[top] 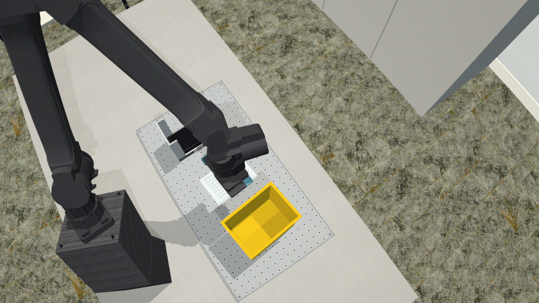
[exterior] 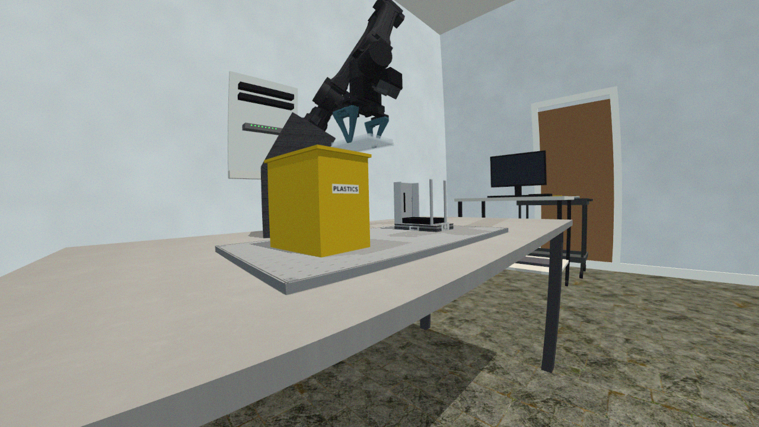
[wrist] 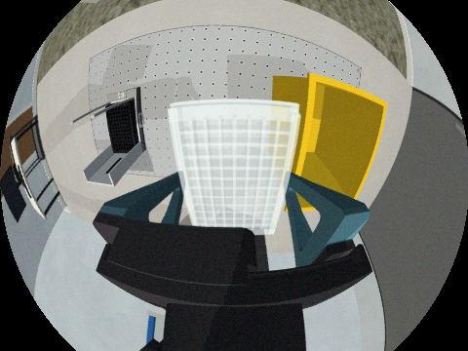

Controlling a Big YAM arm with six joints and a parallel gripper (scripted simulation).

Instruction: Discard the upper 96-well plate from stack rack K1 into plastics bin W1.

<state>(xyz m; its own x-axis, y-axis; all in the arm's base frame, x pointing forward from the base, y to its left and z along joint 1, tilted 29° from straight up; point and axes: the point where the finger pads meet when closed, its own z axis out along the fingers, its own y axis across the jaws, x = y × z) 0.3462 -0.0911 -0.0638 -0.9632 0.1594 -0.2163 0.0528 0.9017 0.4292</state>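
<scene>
Right now my hand is 1 cm past the yellow plastics bin W1, 14 cm to the left of it and 14 cm above it. The rest, counted from my hand: black plate: 1 cm ahead, 26 cm to the left, 20 cm below; white 96-well plate: 1 cm below.
</scene>
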